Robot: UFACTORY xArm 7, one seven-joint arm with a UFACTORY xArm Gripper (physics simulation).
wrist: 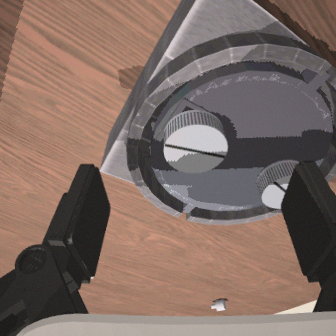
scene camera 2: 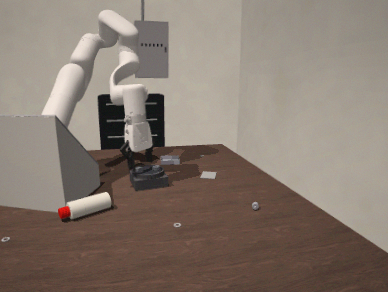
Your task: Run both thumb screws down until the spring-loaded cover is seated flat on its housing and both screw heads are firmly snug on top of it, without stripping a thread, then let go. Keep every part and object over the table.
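Pixels of known places: gripper, between the fingertips: (wrist: 195, 184) (scene camera 2: 140, 165); arm's base, origin of its link: (scene camera 2: 47, 139).
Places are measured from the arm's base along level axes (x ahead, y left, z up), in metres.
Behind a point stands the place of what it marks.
The dark square housing (scene camera 2: 151, 183) {x 0.342, y -0.007, z -0.181 m} (wrist: 220, 20) {x 0.282, y 0.098, z -0.163 m} stands on the table with the round grey cover (wrist: 270, 110) {x 0.325, y 0.084, z -0.151 m} inside its raised ring. One thumb screw (wrist: 196, 148) {x 0.304, y 0.053, z -0.138 m}, with a slotted silver head and knurled side, stands on the cover at centre in the wrist view. The other thumb screw (wrist: 273, 196) {x 0.364, y 0.052, z -0.138 m} is lower right, partly hidden behind the right finger. Two screw heads show small in the scene view. My gripper (scene camera 2: 140, 159) {x 0.310, y 0.044, z -0.124 m} (wrist: 195, 184) {x 0.310, y 0.044, z -0.124 m} is wide open and empty, above the cover's edge, its fingers far apart. Whether the cover lies fully flat cannot be told.
A white bottle (scene camera 2: 91, 205) {x 0.145, y -0.171, z -0.170 m} with red cap lies near a large grey box (scene camera 2: 30, 160) {x -0.028, y -0.105, z -0.041 m} at left. A clear box (scene camera 2: 170, 160) {x 0.479, y 0.342, z -0.205 m}, a pale square (scene camera 2: 208, 175) {x 0.590, y 0.074, z -0.200 m}, a small round part (scene camera 2: 255, 205) {x 0.632, y -0.254, z -0.188 m} and washers (scene camera 2: 174, 225) {x 0.371, y -0.282, z -0.201 m} (scene camera 2: 5, 236) {x -0.071, y -0.257, z -0.201 m} lie on the table.
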